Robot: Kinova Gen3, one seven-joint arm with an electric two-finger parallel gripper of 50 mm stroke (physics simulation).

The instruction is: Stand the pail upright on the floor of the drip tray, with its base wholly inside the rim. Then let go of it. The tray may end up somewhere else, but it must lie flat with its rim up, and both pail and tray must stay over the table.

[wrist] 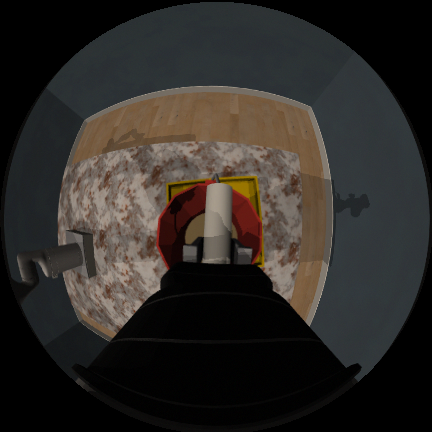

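Observation:
The red pail is upright below my gripper, its open mouth towards the camera and its tan inner floor partly visible. A pale cylindrical grip on its handle runs across the mouth. My gripper is shut on this grip. The yellow drip tray lies flat on the table with its rim up, beneath the pail in this view. Its far edge and right edge show; the pail and gripper hide the rest. The pail's base is hidden, so I cannot tell its height over the tray or whether it touches it.
The speckled stone-patterned table lies under the tray. At the left stands a grey block with a grey pipe-like arm beside it. The table's far edge and right edge border a wooden floor.

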